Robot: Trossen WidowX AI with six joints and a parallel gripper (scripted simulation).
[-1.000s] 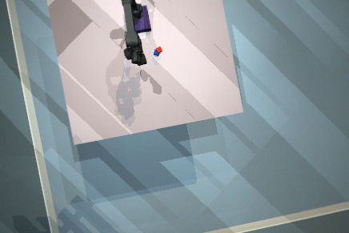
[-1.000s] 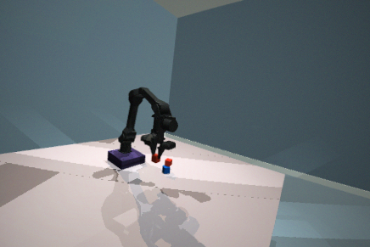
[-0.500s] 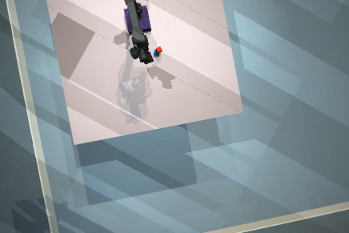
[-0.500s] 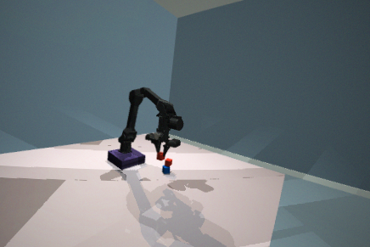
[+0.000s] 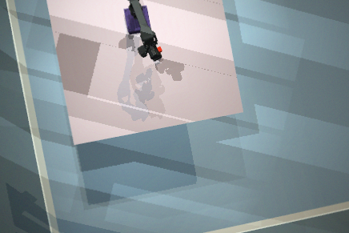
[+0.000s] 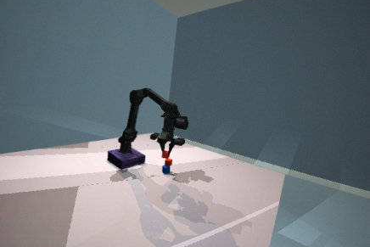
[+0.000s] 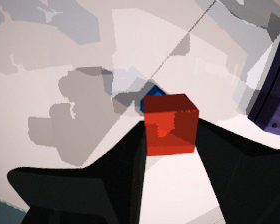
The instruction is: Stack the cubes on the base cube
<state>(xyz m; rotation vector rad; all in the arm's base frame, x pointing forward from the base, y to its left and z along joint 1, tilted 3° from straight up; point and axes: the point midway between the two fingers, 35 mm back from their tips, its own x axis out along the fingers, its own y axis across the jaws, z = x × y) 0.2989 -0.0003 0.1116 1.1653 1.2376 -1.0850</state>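
Now: the blue cube 20 mm to the left of my gripper tip and 100 mm below it. Round my gripper tip: red cube (right at my gripper tip).
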